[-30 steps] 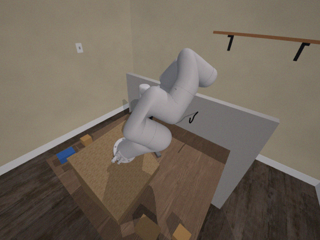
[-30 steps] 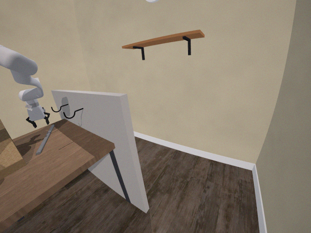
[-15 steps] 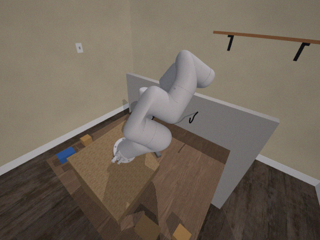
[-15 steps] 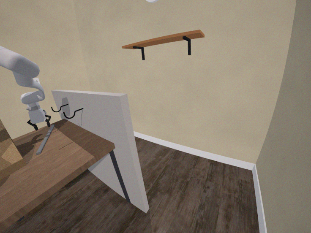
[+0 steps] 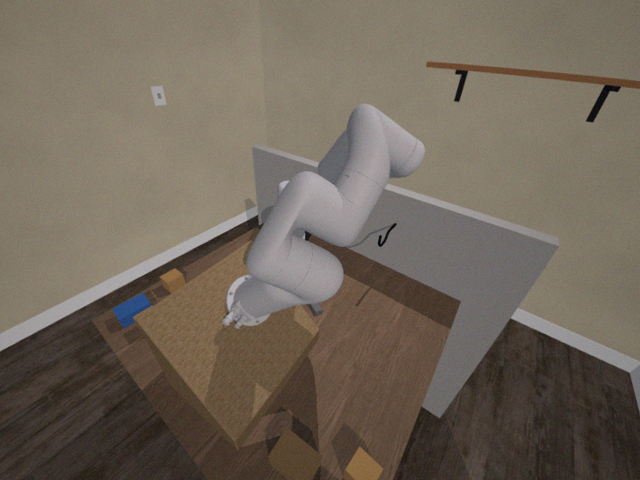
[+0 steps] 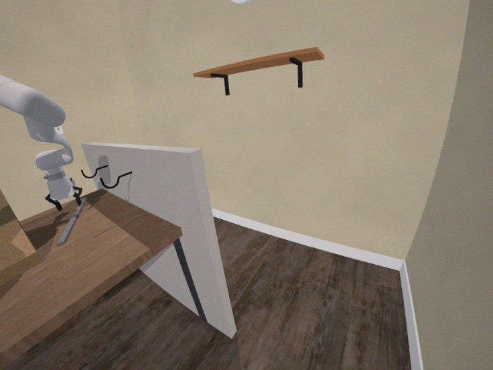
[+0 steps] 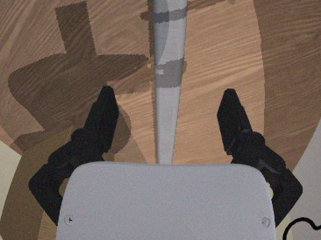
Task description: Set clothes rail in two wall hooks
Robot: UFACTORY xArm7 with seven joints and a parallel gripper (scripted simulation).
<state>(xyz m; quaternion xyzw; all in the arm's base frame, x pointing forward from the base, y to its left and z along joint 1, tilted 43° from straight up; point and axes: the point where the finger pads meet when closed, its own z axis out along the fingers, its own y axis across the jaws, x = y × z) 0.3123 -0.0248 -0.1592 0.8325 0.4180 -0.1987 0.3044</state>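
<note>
Now: the grey clothes rail 60 mm below my hand. Round my hand: white wall panel (290 mm below, 250 mm ahead, 180 mm to the right).
</note>
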